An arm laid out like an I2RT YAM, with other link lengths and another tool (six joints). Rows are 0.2 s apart.
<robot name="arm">
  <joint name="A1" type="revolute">
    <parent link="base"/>
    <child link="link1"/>
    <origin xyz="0 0 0.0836"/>
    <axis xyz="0 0 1"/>
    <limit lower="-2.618" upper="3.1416"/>
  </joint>
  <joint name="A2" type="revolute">
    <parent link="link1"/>
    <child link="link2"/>
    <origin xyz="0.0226 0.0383 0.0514"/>
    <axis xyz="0 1 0"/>
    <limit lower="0" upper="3.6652"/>
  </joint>
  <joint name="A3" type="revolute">
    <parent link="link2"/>
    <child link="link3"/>
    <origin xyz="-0.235 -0.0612 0"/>
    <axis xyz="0 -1 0"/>
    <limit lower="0" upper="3.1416"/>
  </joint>
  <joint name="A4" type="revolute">
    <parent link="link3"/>
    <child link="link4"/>
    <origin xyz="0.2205 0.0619 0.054"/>
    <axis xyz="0 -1 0"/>
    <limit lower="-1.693" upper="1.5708"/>
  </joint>
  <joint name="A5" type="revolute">
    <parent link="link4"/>
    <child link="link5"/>
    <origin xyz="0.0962 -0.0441 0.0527"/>
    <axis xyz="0 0 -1"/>
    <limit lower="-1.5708" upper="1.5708"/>
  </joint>
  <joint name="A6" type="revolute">
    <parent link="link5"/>
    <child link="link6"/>
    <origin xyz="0.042 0 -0.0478"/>
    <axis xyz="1 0 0"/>
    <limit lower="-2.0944" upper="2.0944"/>
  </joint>
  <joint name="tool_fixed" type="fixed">
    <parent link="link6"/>
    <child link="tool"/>
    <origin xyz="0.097 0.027 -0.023" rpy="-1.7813 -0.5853 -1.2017"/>
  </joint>
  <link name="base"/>
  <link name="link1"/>
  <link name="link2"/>
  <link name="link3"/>
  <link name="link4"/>
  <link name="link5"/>
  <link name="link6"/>
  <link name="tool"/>
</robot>
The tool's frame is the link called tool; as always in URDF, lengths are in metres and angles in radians.
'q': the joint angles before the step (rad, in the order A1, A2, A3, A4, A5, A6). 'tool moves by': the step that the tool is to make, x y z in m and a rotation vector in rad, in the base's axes. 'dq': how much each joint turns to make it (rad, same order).
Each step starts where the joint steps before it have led.
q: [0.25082 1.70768 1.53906 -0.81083 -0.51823 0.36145]
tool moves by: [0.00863 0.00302 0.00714 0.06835 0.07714 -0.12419]
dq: [-0.00154 0.00002 0.00042 0.02707 -0.00040 0.17204]
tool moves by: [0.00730 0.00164 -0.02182 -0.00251 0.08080 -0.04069]
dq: [0.00117 0.06062 -0.00045 0.00730 0.00879 0.05113]
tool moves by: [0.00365 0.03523 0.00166 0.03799 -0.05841 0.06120]
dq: [0.07705 0.03167 0.00002 0.11213 -0.00725 0.02785]
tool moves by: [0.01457 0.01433 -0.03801 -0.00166 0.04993 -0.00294]
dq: [0.02020 0.11865 0.00001 0.08659 0.00152 0.03164]
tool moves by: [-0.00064 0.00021 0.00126 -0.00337 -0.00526 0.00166]
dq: [0.00193 -0.00460 -0.00003 -0.00227 0.00421 -0.00303]
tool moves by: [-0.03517 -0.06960 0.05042 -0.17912 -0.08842 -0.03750]
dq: [-0.09920 -0.24987 0.00039 -0.29604 0.12968 -0.17855]
